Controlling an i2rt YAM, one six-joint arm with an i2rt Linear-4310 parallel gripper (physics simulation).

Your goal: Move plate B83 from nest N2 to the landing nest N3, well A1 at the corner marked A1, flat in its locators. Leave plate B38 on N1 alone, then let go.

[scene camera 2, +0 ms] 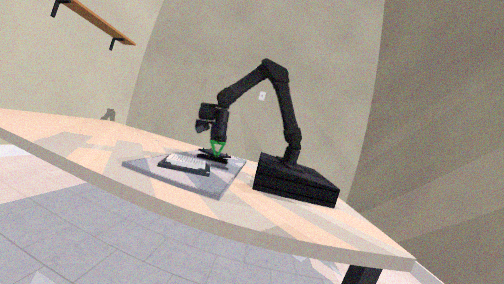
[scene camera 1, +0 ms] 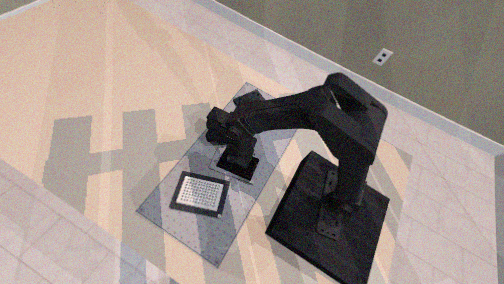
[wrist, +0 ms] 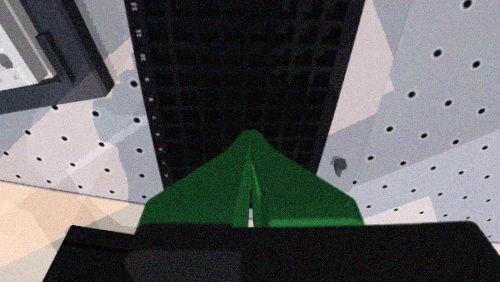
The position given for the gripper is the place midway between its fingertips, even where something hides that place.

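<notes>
Gripper [wrist: 250, 141] visible. Grey nest with pegs [wrist: 378, 36], visible too.
</notes>
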